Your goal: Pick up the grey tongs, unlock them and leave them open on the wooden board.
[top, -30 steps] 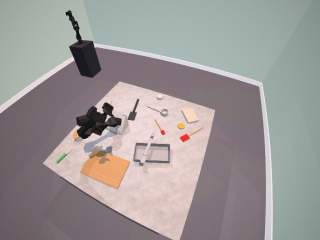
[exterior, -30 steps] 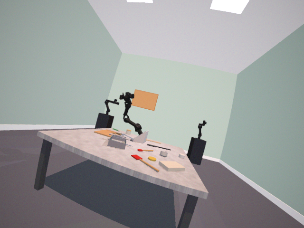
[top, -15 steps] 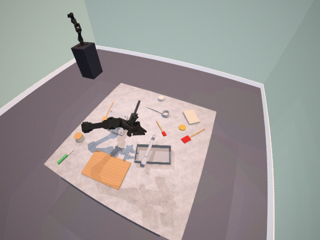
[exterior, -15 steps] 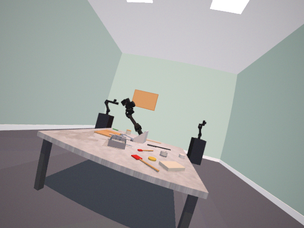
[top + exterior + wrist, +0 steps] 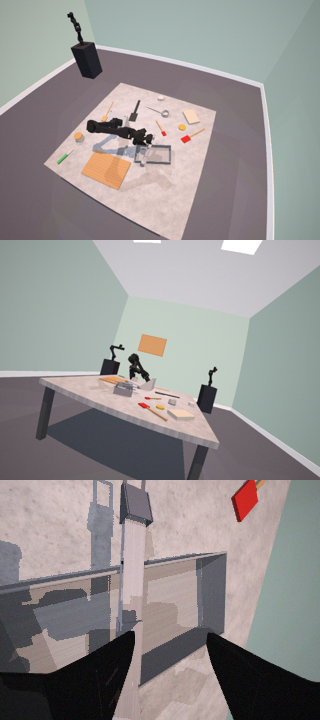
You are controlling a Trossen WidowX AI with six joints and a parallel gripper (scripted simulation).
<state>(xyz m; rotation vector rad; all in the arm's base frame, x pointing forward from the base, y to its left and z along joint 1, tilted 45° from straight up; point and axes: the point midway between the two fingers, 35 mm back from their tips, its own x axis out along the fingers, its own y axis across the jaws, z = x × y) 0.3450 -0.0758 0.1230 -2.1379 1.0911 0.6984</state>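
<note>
Now: the grey roasting tin 100 mm below my gripper tip, 40 mm ahead of it and 20 mm to the right of it. Also, from my gripper tip: yellow disc (360 mm to the left, 210 mm ahead, 120 mm below); then wooden board (290 mm behind, 280 mm to the right, 120 mm below); then red spatula (320 mm ahead, 290 mm to the left, 120 mm below).
</note>
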